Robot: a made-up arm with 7 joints. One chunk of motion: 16 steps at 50 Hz.
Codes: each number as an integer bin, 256 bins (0 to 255) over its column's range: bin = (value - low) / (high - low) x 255, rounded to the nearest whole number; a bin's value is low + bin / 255 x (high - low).
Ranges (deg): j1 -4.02..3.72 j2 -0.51..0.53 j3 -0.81..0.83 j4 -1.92..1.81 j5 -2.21..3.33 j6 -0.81..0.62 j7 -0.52..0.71
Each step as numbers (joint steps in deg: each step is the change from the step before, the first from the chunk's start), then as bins.
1 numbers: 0.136 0.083 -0.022 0.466 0.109 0.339 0.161
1 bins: 137 145 123 163 107 205 141
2 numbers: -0.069 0.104 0.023 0.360 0.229 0.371 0.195
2 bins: 130 151 130 156 112 211 148
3 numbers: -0.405 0.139 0.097 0.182 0.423 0.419 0.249
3 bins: 119 159 141 144 121 219 159
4 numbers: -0.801 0.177 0.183 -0.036 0.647 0.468 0.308
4 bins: 106 168 154 129 132 228 172
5 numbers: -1.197 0.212 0.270 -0.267 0.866 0.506 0.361
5 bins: 93 177 168 113 142 235 183
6 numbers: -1.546 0.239 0.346 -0.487 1.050 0.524 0.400
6 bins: 82 184 180 98 150 238 191
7 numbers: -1.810 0.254 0.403 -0.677 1.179 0.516 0.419
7 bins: 73 187 189 85 156 236 195
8 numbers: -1.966 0.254 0.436 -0.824 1.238 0.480 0.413
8 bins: 68 187 194 75 159 230 193
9 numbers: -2.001 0.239 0.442 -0.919 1.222 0.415 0.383
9 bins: 67 184 195 68 158 218 187
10 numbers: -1.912 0.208 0.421 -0.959 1.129 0.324 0.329
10 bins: 69 176 191 66 154 202 176
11 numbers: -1.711 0.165 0.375 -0.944 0.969 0.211 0.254
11 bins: 76 166 184 67 146 182 160
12 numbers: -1.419 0.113 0.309 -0.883 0.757 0.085 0.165
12 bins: 86 153 174 71 137 160 142
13 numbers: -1.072 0.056 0.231 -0.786 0.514 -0.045 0.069
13 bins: 97 139 162 78 125 136 122
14 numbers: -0.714 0.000 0.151 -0.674 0.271 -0.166 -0.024
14 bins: 109 125 149 85 114 115 103
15 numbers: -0.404 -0.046 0.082 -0.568 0.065 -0.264 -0.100
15 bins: 119 114 139 92 105 97 87
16 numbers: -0.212 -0.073 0.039 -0.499 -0.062 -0.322 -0.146
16 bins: 125 107 132 97 99 87 78
